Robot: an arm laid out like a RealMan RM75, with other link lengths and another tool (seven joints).
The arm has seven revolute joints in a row. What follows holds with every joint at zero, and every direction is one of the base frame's. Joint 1 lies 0.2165 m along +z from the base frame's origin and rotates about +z. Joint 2 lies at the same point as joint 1 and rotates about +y. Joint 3 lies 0.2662 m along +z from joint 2 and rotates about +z. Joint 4 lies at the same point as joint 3 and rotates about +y. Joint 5 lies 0.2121 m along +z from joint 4 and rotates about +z. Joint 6 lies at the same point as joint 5 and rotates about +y. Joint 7 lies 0.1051 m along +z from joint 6 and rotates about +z. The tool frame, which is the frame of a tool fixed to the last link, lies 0.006 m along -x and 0.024 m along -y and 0.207 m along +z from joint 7; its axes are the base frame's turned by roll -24.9, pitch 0 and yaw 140.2 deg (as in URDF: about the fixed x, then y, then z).
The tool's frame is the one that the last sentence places.
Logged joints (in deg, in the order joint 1, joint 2, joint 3, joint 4, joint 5, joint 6, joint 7), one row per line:
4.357 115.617 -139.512 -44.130 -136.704 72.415 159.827
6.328 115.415 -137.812 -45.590 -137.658 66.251 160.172
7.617 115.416 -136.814 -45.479 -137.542 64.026 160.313
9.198 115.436 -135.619 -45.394 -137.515 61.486 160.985
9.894 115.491 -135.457 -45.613 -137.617 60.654 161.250
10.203 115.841 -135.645 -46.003 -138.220 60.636 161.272
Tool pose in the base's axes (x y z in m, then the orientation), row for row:
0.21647 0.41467 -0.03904 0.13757 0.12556 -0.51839 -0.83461
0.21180 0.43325 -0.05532 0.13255 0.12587 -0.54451 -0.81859
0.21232 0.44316 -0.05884 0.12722 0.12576 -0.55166 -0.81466
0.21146 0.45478 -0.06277 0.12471 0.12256 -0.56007 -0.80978
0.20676 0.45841 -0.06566 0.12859 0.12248 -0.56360 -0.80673
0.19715 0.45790 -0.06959 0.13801 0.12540 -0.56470 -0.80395
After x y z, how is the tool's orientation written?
As a quaternion, w x y z.
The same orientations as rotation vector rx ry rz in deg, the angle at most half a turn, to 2 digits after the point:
20.81 -85.93 -138.35
20.92 -90.52 -136.08
20.97 -91.98 -135.83
20.46 -93.52 -135.21
20.41 -93.90 -134.41
20.78 -93.58 -133.23

